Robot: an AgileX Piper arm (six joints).
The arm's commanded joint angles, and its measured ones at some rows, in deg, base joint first. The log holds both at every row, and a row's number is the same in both.
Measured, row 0: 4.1 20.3 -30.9 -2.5 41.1 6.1
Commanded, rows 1 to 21: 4.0 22.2 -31.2 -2.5 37.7 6.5; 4.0 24.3 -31.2 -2.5 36.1 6.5; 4.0 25.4 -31.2 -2.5 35.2 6.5; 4.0 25.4 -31.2 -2.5 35.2 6.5; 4.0 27.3 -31.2 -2.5 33.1 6.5; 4.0 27.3 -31.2 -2.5 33.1 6.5; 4.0 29.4 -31.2 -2.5 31.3 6.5; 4.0 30.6 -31.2 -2.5 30.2 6.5; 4.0 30.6 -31.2 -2.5 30.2 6.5; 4.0 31.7 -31.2 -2.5 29.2 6.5; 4.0 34.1 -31.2 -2.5 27.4 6.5; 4.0 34.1 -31.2 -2.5 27.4 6.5; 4.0 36.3 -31.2 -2.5 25.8 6.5; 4.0 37.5 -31.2 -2.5 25.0 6.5; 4.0 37.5 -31.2 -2.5 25.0 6.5; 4.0 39.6 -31.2 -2.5 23.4 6.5; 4.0 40.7 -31.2 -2.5 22.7 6.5; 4.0 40.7 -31.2 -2.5 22.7 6.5; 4.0 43.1 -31.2 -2.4 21.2 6.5; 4.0 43.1 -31.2 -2.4 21.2 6.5; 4.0 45.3 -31.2 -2.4 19.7 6.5
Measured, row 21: 4.1 42.8 -30.9 -2.3 22.2 6.1
